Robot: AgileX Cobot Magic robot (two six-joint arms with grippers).
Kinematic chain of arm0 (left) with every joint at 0, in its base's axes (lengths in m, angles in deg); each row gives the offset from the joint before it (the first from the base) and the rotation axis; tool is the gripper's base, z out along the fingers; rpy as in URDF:
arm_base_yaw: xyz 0 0 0.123 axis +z
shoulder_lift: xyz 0 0 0 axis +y
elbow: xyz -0.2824 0 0.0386 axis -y
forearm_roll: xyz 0.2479 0 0.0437 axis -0.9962 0 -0.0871
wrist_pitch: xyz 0 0 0 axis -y
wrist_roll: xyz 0.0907 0 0.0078 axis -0.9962 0 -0.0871
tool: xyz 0 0 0 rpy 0 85 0
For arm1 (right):
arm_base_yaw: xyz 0 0 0.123 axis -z
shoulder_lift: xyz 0 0 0 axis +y
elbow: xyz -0.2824 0 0.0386 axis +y
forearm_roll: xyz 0.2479 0 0.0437 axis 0.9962 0 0.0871
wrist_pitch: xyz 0 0 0 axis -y
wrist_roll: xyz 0.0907 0 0.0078 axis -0.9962 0 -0.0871
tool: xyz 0 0 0 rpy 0 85 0
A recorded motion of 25 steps. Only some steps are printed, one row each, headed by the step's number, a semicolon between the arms.
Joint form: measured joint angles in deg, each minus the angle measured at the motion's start. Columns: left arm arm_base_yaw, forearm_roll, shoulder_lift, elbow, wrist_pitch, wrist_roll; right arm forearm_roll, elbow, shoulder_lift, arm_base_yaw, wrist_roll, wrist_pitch.
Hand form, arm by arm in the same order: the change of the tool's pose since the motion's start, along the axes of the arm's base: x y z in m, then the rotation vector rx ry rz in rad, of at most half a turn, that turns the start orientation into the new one. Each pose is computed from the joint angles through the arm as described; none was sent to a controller.
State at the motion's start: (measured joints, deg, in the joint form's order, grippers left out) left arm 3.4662 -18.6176 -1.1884 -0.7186 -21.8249 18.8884; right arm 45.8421 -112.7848 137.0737 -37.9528 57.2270 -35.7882
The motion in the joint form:
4: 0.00 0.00 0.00 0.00 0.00 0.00; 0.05 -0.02 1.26 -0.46 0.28 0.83
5: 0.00 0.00 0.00 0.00 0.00 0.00; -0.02 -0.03 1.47 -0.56 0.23 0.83
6: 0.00 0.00 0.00 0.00 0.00 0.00; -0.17 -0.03 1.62 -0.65 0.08 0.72
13: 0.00 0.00 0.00 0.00 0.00 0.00; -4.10 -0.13 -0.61 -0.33 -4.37 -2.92
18: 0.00 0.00 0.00 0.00 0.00 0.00; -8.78 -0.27 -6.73 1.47 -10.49 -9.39
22: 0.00 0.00 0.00 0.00 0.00 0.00; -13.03 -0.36 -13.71 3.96 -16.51 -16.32
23: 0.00 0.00 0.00 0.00 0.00 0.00; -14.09 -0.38 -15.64 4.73 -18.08 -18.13
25: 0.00 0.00 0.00 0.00 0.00 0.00; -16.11 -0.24 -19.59 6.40 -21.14 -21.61
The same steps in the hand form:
4: 0.0000 0.0000 0.0000 0.0000 0.0000 0.0000; -0.0010 0.0037 -0.0112 -0.0104 0.0039 0.0012
5: 0.0000 0.0000 0.0000 0.0000 0.0000 0.0000; -0.0015 0.0045 -0.0131 -0.0133 0.0065 0.0028
6: 0.0000 0.0000 0.0000 0.0000 0.0000 0.0000; -0.0022 0.0050 -0.0147 -0.0167 0.0103 0.0048
13: 0.0000 0.0000 0.0000 0.0000 0.0000 0.0000; -0.0055 -0.0008 0.0022 -0.0420 0.0380 0.0111
18: 0.0000 0.0000 0.0000 0.0000 0.0000 0.0000; -0.0081 -0.0221 0.0518 -0.0538 0.0582 -0.0038
22: 0.0000 0.0000 0.0000 0.0000 0.0000 0.0000; -0.0139 -0.0529 0.1059 -0.0679 0.0740 -0.0421
23: 0.0000 0.0000 0.0000 0.0000 0.0000 0.0000; -0.0161 -0.0625 0.1204 -0.0716 0.0769 -0.0571
25: 0.0000 0.0000 0.0000 0.0000 0.0000 0.0000; -0.0218 -0.0832 0.1483 -0.0792 0.0821 -0.0932

